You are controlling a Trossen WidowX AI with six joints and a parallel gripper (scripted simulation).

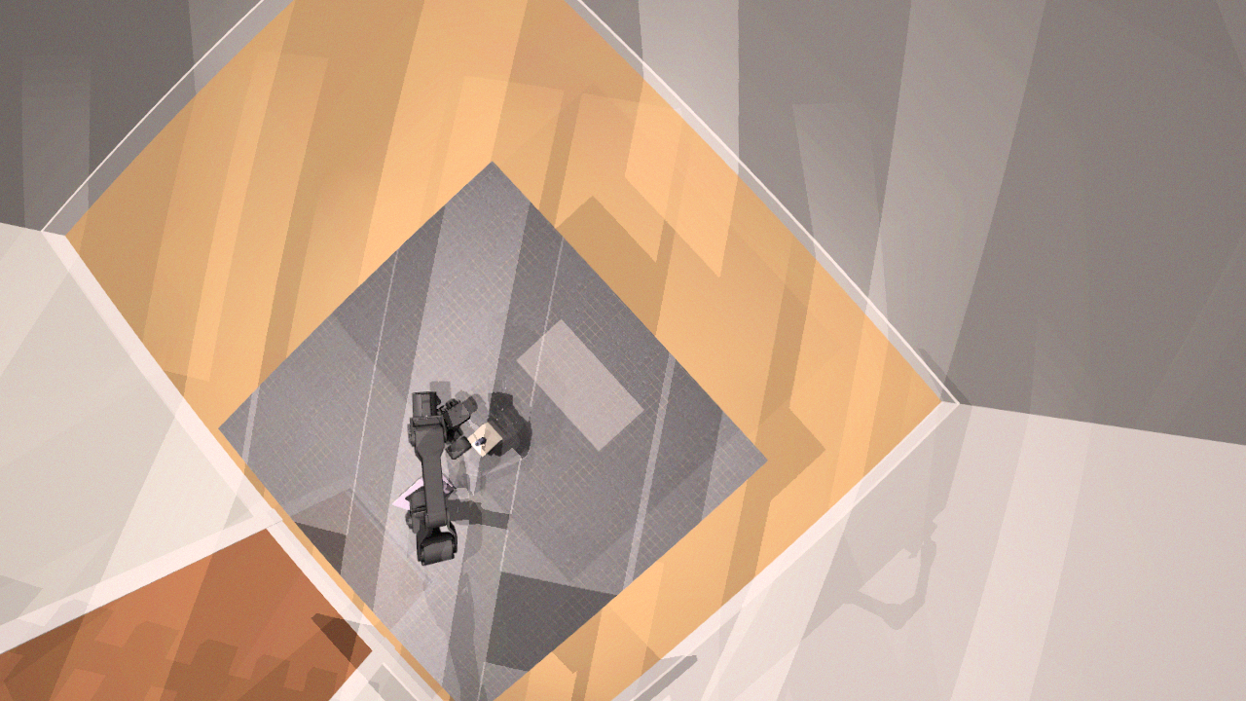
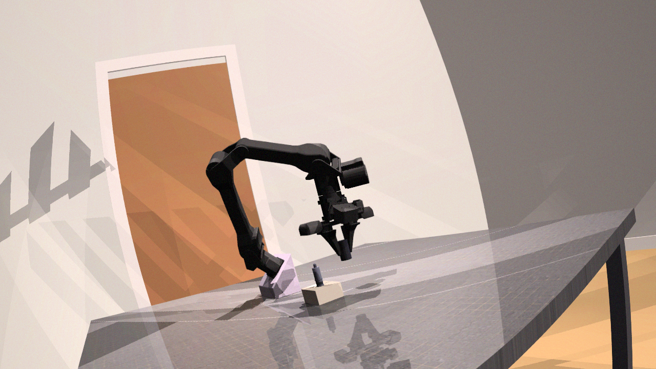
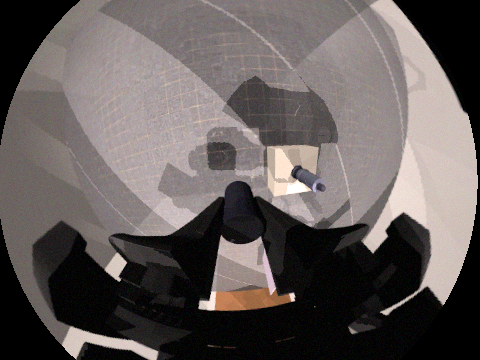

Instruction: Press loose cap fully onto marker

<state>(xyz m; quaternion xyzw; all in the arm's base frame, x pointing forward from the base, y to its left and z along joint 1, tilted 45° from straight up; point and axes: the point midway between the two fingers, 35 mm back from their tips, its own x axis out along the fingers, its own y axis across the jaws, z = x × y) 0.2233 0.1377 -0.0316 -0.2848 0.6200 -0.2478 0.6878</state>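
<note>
Right now my gripper tip is 9 cm to the left of the beige holder block, 8 cm above it and 1 cm short of it. The rest, counted from my gripper tip: dark cap: 1 cm above.
</note>
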